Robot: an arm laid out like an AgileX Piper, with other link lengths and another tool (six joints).
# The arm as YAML. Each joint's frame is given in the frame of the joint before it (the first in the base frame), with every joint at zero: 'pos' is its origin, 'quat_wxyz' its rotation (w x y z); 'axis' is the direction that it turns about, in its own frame. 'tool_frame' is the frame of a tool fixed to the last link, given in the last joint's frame.
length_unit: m
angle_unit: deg
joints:
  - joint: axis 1
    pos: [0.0, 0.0, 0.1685]
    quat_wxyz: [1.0, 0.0, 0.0, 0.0]
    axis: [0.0, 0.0, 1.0]
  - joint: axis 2
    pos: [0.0, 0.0, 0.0]
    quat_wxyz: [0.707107, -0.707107, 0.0, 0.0]
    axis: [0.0, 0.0, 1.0]
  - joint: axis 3
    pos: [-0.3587, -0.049, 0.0]
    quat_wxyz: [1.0, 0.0, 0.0, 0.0]
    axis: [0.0, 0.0, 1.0]
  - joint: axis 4
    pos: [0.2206, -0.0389, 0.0]
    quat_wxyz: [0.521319, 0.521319, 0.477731, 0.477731]
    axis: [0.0, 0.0, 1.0]
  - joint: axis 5
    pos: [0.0, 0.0, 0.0]
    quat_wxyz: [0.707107, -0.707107, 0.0, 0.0]
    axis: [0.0, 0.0, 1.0]
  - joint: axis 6
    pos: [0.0, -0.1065, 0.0]
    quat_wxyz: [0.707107, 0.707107, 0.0, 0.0]
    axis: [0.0, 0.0, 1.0]
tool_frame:
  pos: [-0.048, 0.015, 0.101]
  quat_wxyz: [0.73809, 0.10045, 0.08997, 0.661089]
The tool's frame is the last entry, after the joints.
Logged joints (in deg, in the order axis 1, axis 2, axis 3, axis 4, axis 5, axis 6), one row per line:
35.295, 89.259, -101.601, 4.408, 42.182, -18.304
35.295, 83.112, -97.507, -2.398, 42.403, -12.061
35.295, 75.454, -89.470, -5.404, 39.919, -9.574
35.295, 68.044, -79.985, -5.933, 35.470, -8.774
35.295, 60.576, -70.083, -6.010, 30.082, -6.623
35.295, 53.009, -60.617, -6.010, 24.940, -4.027
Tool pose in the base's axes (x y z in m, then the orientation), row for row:
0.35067, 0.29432, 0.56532, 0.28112, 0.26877, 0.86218, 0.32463
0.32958, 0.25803, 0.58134, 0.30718, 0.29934, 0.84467, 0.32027
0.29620, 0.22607, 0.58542, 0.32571, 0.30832, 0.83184, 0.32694
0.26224, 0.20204, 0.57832, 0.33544, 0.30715, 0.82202, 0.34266
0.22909, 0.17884, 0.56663, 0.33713, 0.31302, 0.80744, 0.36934
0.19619, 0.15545, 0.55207, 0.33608, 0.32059, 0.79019, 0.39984
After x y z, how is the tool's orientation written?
As a quaternion, w x y z.
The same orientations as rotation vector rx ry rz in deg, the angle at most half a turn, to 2 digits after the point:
41.27, 132.38, 49.84
45.36, 128.01, 48.54
46.30, 124.92, 49.10
45.91, 122.86, 51.21
46.75, 120.58, 55.16
47.90, 118.07, 59.74

